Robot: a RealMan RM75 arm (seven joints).
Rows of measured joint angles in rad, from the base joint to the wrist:
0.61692, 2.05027, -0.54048, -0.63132, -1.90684, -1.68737, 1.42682
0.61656, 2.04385, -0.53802, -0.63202, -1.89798, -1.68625, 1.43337
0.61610, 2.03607, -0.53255, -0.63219, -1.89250, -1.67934, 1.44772
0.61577, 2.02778, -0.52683, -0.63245, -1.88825, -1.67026, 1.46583
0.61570, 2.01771, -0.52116, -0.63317, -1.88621, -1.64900, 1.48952
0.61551, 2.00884, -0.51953, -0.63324, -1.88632, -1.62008, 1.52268
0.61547, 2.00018, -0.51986, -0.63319, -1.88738, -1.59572, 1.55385
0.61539, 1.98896, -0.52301, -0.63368, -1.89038, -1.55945, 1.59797
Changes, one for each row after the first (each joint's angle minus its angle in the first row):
-0.00036, -0.00642, 0.00246, -0.00070, 0.00886, 0.00112, 0.00655
-0.00082, -0.01420, 0.00793, -0.00087, 0.01434, 0.00803, 0.02090
-0.00115, -0.02249, 0.01365, -0.00113, 0.01859, 0.01711, 0.03901
-0.00122, -0.03256, 0.01932, -0.00185, 0.02063, 0.03837, 0.06270
-0.00141, -0.04143, 0.02095, -0.00192, 0.02052, 0.06729, 0.09586
-0.00145, -0.05009, 0.02062, -0.00187, 0.01946, 0.09165, 0.12703
-0.00153, -0.06131, 0.01747, -0.00236, 0.01646, 0.12792, 0.17115

